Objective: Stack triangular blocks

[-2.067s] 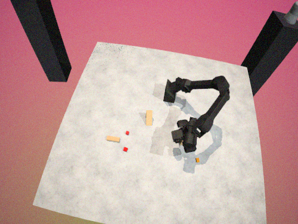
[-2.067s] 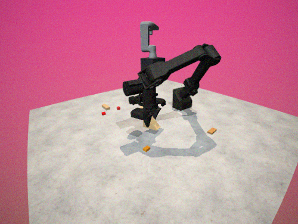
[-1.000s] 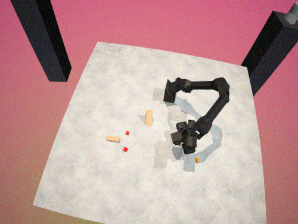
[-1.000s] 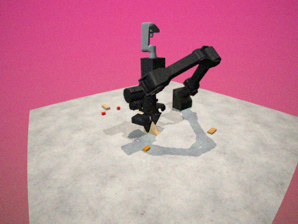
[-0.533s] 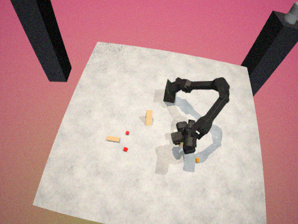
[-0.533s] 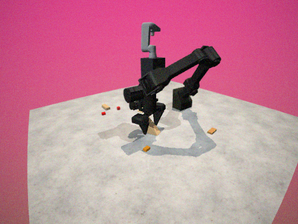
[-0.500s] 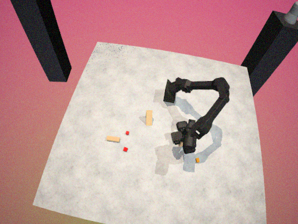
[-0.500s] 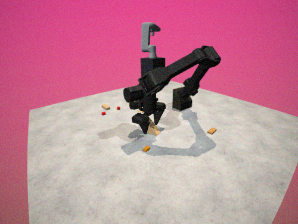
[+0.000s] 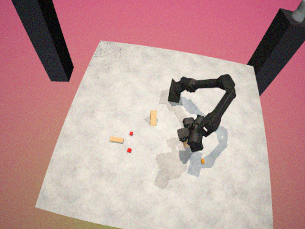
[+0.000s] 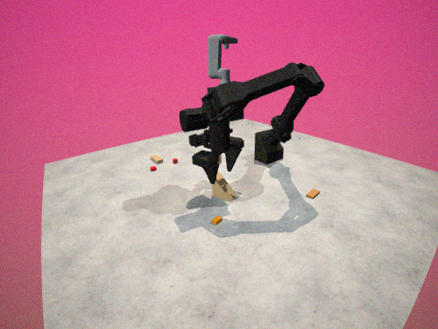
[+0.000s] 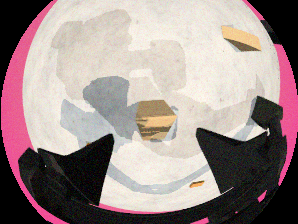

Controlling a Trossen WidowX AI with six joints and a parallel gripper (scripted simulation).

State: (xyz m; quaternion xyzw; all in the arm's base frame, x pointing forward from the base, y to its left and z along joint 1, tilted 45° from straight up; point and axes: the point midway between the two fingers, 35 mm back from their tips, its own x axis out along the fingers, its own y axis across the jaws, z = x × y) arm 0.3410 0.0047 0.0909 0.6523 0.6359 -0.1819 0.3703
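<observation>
The tan triangular block lies 10 mm to the right of my gripper tip and 40 mm below it. Round my gripper tip: small orange cube 100 mm ahead, 90 mm to the left, 60 mm below.
</observation>
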